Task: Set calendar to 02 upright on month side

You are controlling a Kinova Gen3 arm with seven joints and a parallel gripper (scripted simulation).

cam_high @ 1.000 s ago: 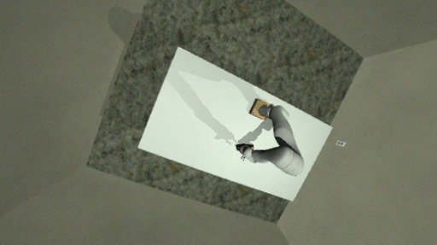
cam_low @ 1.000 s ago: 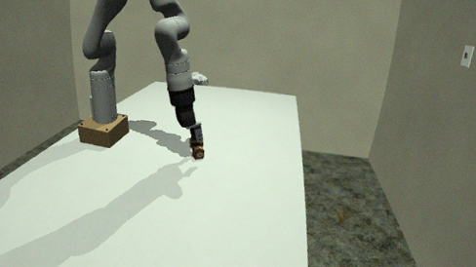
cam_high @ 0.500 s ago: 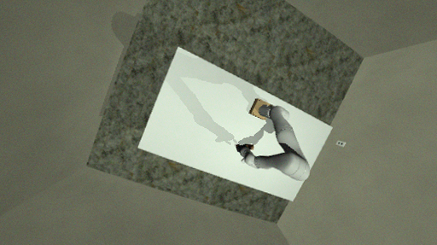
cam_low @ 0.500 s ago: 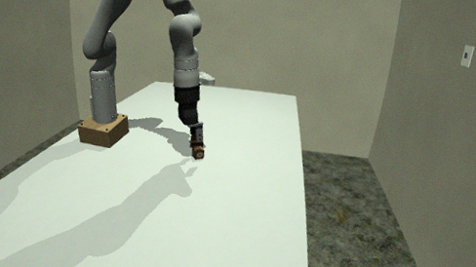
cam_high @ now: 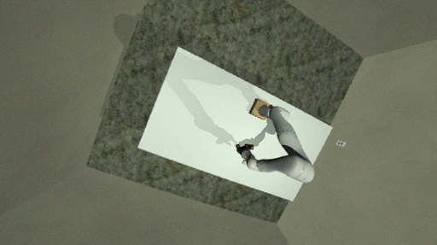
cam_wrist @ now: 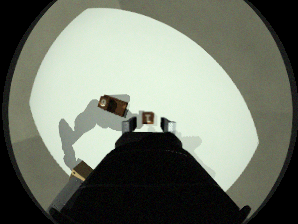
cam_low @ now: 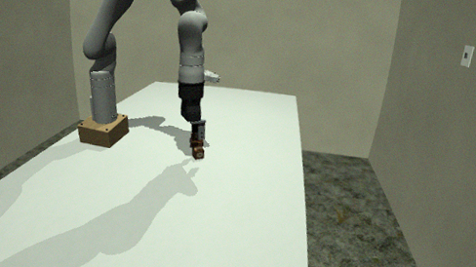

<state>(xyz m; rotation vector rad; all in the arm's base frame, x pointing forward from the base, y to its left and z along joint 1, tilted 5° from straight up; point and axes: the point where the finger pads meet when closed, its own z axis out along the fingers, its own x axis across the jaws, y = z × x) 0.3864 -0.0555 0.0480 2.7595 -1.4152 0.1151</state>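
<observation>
My hand is 80 mm above the brown calendar cube. From my hand the other things lie so: brown tray (30 mm behind, 110 mm to the left, 90 mm below).
</observation>
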